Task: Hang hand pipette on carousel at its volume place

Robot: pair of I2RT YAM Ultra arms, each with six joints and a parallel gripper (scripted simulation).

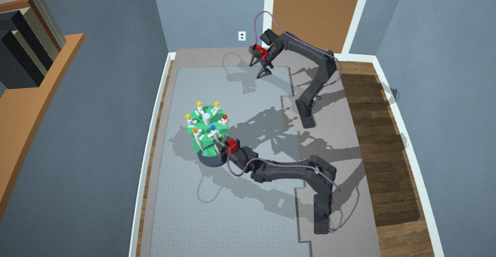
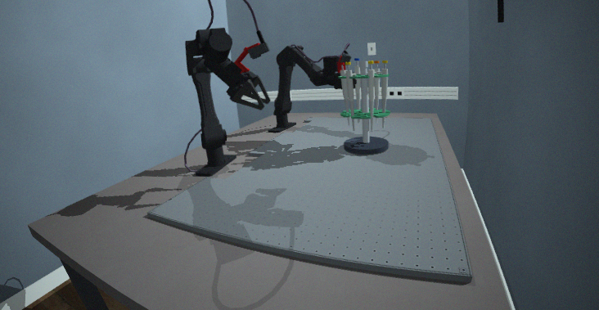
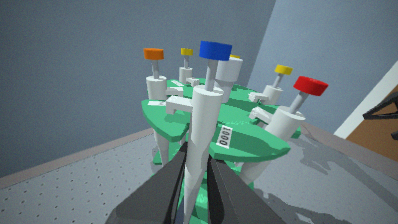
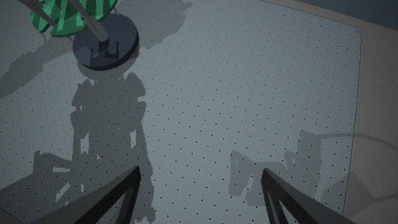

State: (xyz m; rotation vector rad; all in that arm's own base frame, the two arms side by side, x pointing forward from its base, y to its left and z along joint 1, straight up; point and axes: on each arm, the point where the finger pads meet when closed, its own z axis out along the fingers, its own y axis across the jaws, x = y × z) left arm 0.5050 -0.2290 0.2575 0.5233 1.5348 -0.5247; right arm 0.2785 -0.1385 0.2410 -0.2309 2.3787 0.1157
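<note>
My left gripper is now 10 mm short of the white hand pipette, 10 mm to the right of it and 30 mm above it.
</note>
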